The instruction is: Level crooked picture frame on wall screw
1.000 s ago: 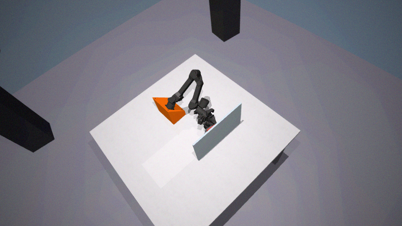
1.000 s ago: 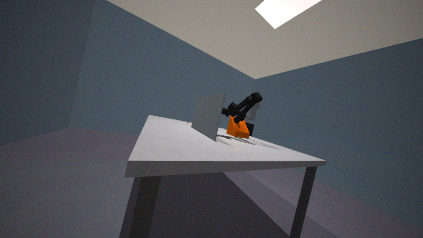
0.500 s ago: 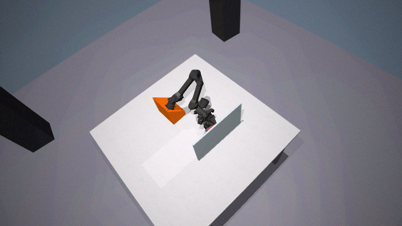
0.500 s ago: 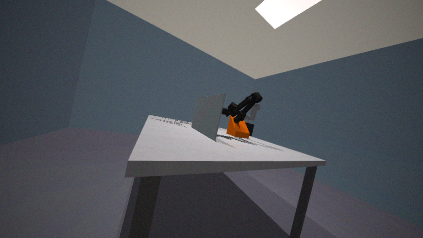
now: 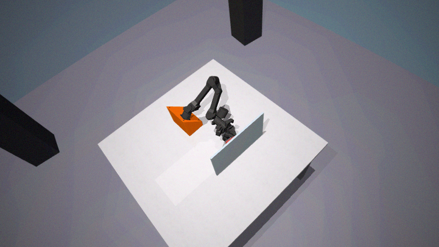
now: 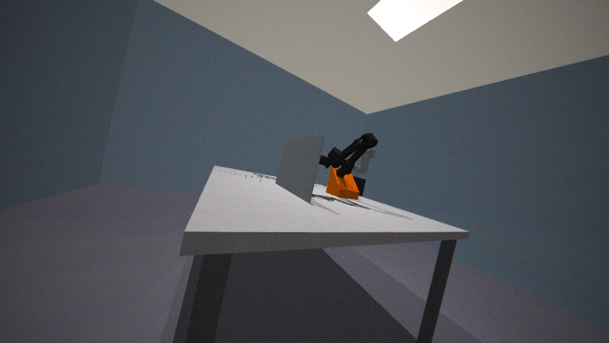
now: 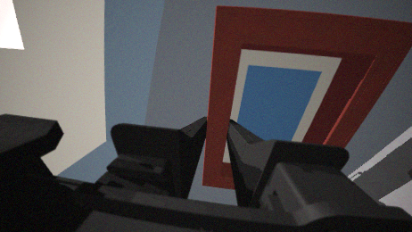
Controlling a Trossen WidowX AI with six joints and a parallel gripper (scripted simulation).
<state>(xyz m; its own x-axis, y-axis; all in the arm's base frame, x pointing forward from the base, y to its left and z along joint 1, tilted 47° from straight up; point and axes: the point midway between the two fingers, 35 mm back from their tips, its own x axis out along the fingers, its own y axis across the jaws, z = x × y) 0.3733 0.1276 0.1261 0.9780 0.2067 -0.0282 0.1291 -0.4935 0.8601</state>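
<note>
The picture frame is 10 mm ahead of my gripper tip, 20 mm to the right of it and 50 mm below it. Also, from my gripper tip: wall panel 20 mm ahead, 70 mm below.
</note>
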